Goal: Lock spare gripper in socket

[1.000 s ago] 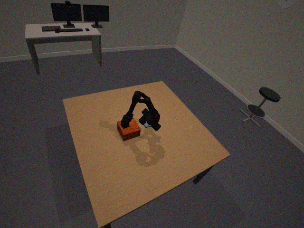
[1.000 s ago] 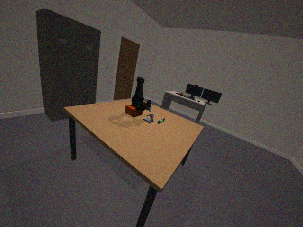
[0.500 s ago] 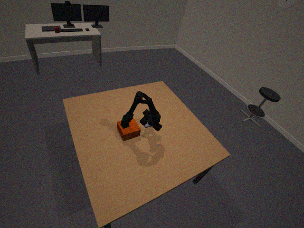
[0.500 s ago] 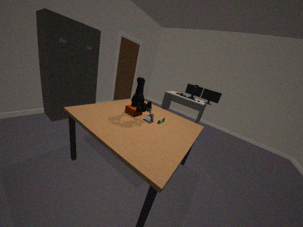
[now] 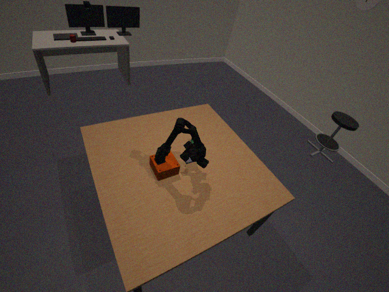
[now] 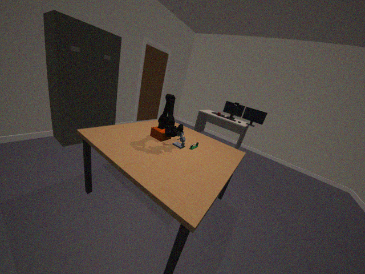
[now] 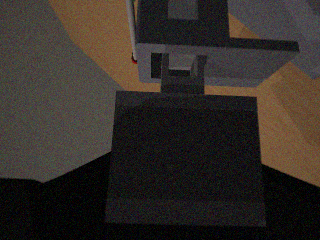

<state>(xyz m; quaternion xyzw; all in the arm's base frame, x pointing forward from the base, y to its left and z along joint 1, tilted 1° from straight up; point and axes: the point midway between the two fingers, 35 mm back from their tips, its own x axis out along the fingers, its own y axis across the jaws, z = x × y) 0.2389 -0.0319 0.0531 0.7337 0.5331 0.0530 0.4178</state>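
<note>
Now: the green holder 14 cm ahead of my gripper tip, 9 cm to the left of it and 11 cm below it. The rest, counted from my gripper tip: spare gripper (2 cm to the right); then grey mount (3 cm ahead, 2 cm to the right, 8 cm below).
</note>
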